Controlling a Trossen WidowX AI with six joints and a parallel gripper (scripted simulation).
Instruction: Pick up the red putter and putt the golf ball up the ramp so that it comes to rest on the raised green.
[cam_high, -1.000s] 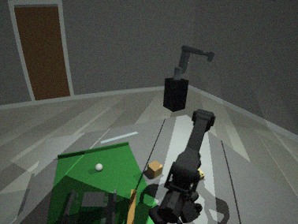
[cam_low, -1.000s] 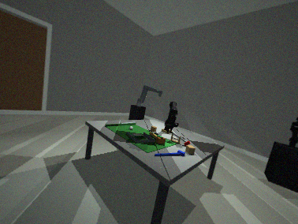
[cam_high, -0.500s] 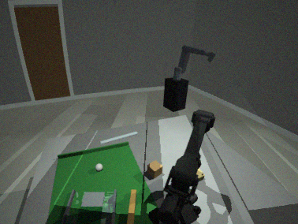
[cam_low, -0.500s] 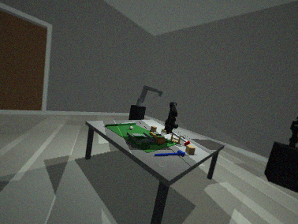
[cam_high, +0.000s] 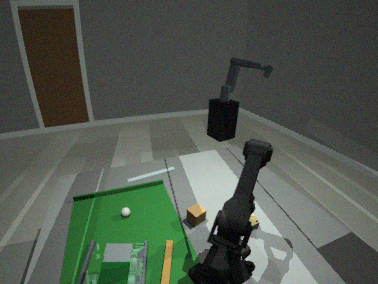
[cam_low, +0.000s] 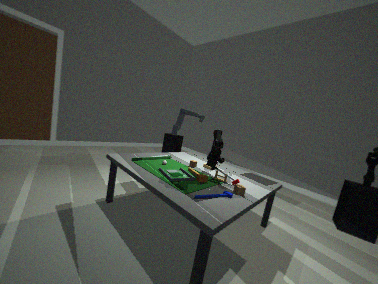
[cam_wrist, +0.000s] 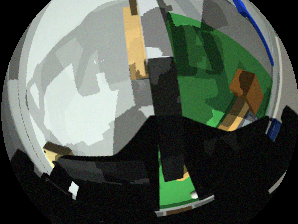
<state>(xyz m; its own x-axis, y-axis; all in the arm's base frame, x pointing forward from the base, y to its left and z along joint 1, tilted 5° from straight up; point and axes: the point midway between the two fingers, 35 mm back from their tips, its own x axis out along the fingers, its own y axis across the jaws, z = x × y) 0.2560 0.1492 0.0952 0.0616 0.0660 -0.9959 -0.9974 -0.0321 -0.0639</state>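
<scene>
Now: gripper tip 9 cm to the right of the wooden stand and 3 cm above it. The rest, counted from my gripper tip: green mat (27 cm to the right, 21 cm ahead, 7 cm below); then white golf ball (44 cm to the right, 16 cm ahead, 5 cm below); then blue tool (36 cm ahead, 20 cm to the left, 6 cm below).
</scene>
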